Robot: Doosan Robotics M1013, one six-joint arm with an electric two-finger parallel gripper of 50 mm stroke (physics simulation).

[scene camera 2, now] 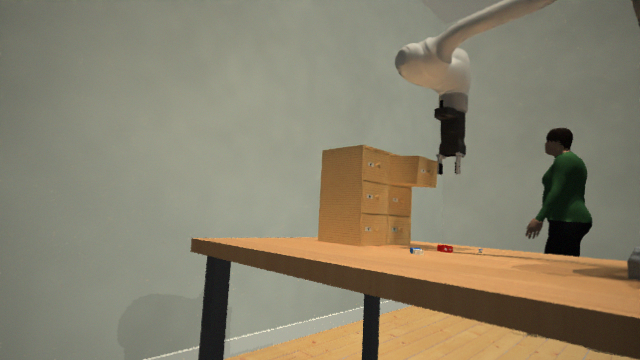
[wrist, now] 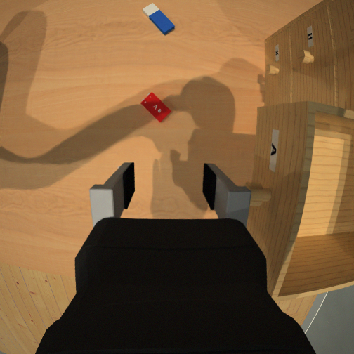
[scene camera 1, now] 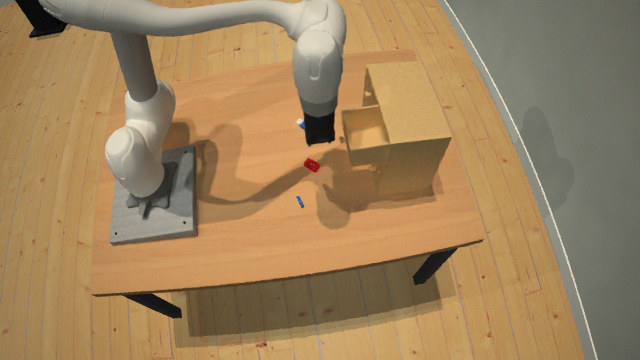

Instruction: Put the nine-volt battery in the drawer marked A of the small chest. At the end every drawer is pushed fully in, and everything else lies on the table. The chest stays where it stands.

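Where they show: gripper, fingertip midpoint: (scene camera 2: 448, 174) (scene camera 1: 319, 142); arm's base at its link origin: (scene camera 1: 152, 185).
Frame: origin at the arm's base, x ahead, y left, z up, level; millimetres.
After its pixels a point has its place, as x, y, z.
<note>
The nine-volt battery (scene camera 1: 311, 165) {564, 93, -12} (scene camera 2: 445, 248) {547, 120, -18} (wrist: 156, 107), a red block marked 9V, lies flat on the table. Drawer A (scene camera 1: 367, 156) {727, -11, 223} (scene camera 2: 426, 171) {667, 57, 221} (wrist: 290, 165) is pulled far out at the top of the small chest (scene camera 1: 415, 105) {866, 125, 284} (scene camera 2: 341, 195) {814, 296, 125}; its inside looks bare in scene camera 1. The other drawer fronts visible in scene camera 2 look closed. My gripper (scene camera 1: 320, 144) {594, 42, 209} (scene camera 2: 449, 173) {594, 42, 209} (wrist: 168, 177) is open and empty, pointing down high above the table, just outside drawer A's front and knob. The battery lies well below the fingers, ahead of them in the wrist view.
A blue and white eraser (scene camera 1: 301, 123) {522, 268, -16} (scene camera 2: 416, 251) {511, 290, -20} (wrist: 158, 19) lies on the table (scene camera 1: 240, 260) {352, -239, -30} beyond the battery in the wrist view. A small thin blue thing (scene camera 1: 300, 201) {533, -35, -20} lies on the battery's other side. Drawer A juts out beside the fingers. A person (scene camera 2: 567, 190) stands behind the table.
</note>
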